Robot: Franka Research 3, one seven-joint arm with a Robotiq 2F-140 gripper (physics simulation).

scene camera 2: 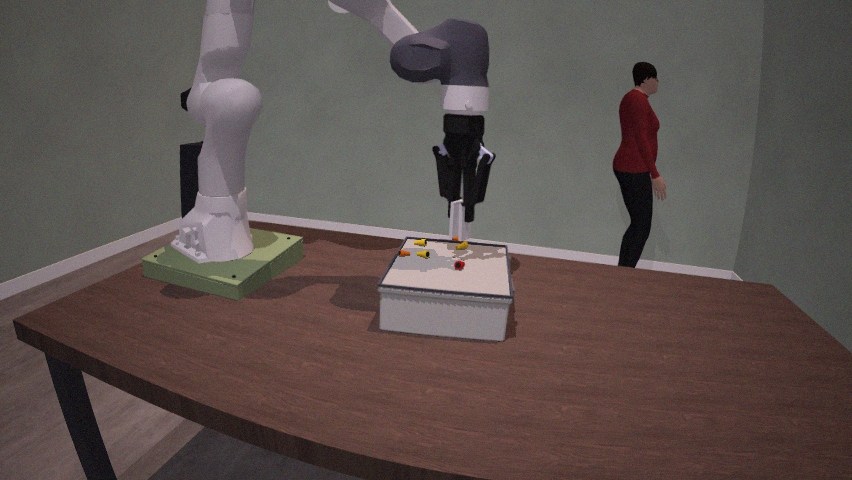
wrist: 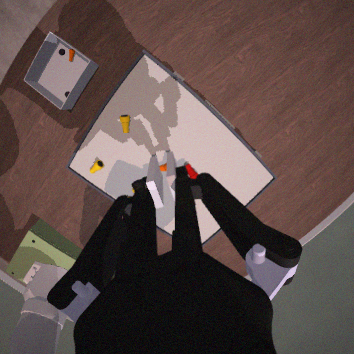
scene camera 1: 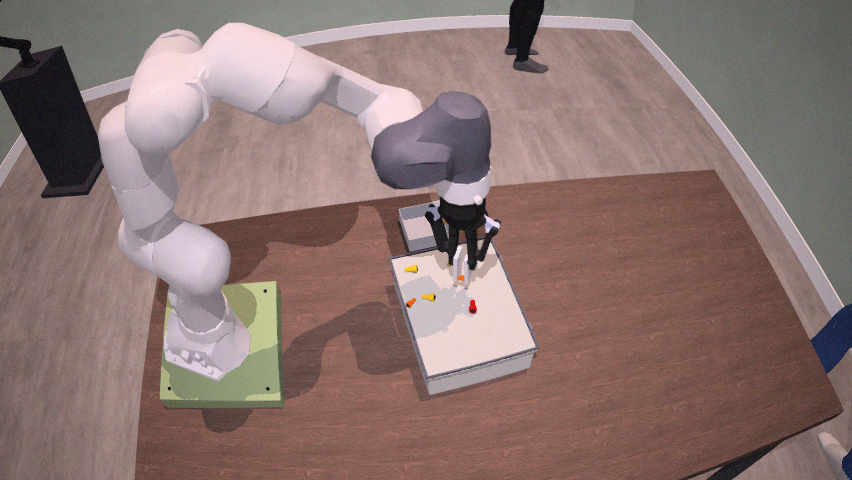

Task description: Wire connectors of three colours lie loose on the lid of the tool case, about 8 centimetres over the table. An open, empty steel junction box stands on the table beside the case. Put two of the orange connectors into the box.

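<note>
My gripper [scene camera 1: 460,282] [scene camera 2: 459,237] [wrist: 164,164] is shut on an orange connector [scene camera 1: 460,277] [scene camera 2: 454,238] [wrist: 163,167], held a little above the pale case lid [scene camera 1: 488,333] [scene camera 2: 447,283] [wrist: 215,145]. Another orange connector [scene camera 1: 410,302] [scene camera 2: 404,253] lies near the lid's left edge. A third orange connector [wrist: 71,55] lies inside the grey junction box [scene camera 1: 424,245] [wrist: 82,87], which stands beyond the lid's far edge, partly behind the gripper in the first scene view. The case hides the box in the second scene view.
On the lid lie a red connector [scene camera 1: 472,307] [scene camera 2: 459,265] [wrist: 191,170] and yellow ones: one [scene camera 1: 411,268] [scene camera 2: 420,242] [wrist: 96,166] at the far left, one [scene camera 1: 428,296] [scene camera 2: 423,254] beside the orange one, one [scene camera 2: 461,245] [wrist: 125,123] towards the box. The arm's green base [scene camera 1: 268,333] stands left.
</note>
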